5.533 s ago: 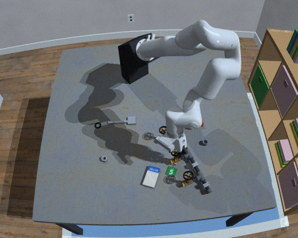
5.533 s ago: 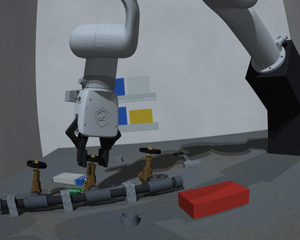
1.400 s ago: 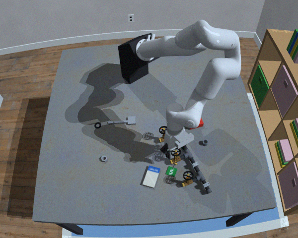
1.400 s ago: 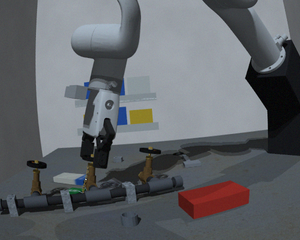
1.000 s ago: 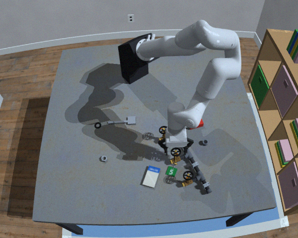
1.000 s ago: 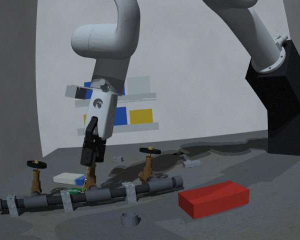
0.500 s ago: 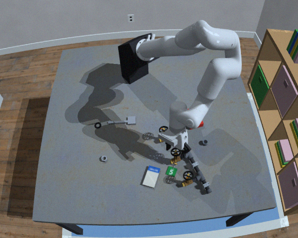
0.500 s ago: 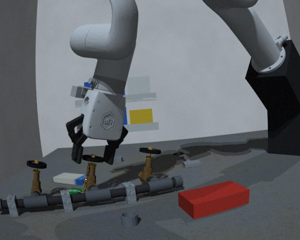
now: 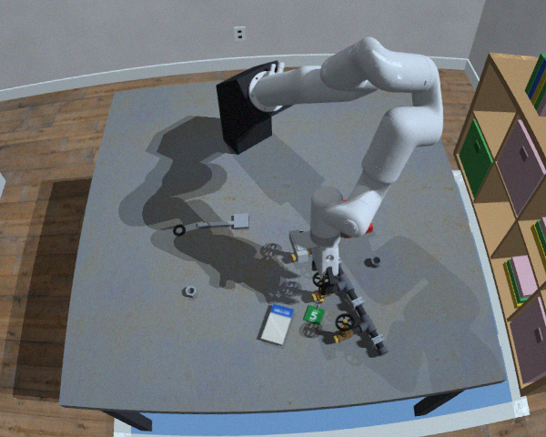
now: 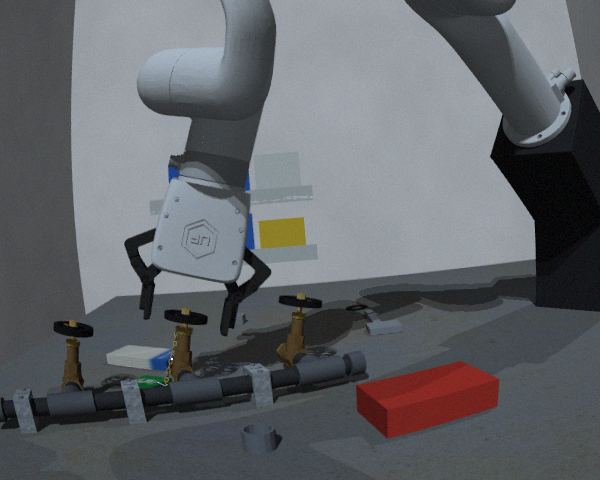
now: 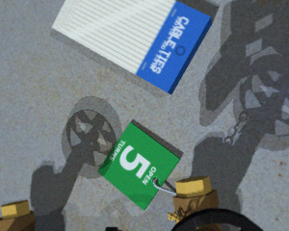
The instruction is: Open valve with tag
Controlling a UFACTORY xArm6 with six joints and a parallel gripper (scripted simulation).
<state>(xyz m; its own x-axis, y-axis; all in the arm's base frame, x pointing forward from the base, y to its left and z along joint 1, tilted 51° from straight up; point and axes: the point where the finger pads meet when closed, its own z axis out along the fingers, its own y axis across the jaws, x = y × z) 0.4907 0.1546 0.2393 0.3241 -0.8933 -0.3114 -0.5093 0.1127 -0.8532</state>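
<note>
My hand is 9 cm above the green tag and 6 cm short of it. The rest, counted from my hand: notepad (13 cm ahead, 9 cm to the right, 8 cm below); then grey flat tool (32 cm to the right, 16 cm behind, 8 cm below); then red block (27 cm behind, 7 cm below, 5 cm to the left).
</note>
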